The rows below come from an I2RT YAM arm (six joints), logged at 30 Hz.
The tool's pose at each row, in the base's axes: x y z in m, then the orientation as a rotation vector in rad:
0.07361 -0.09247 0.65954 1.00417 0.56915 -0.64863
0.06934 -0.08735 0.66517 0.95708 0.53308 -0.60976
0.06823 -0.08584 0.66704 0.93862 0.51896 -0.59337
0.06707 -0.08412 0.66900 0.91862 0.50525 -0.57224
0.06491 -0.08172 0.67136 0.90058 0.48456 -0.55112
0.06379 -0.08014 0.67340 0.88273 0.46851 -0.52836
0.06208 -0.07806 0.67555 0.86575 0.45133 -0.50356
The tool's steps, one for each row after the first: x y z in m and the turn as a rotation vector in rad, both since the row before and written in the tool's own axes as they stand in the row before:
-0.00800 0.00213 -0.00276 -0.04815 -0.03084 0.04179
-0.00238 0.00099 -0.00059 -0.01923 -0.01165 0.01734
-0.00252 0.00116 -0.00068 -0.02217 -0.01009 0.02086
-0.00366 0.00113 -0.00116 -0.01907 -0.01515 0.02433
-0.00246 0.00130 -0.00040 -0.02016 -0.01065 0.02371
-0.00308 0.00133 -0.00080 -0.01969 -0.01058 0.02609

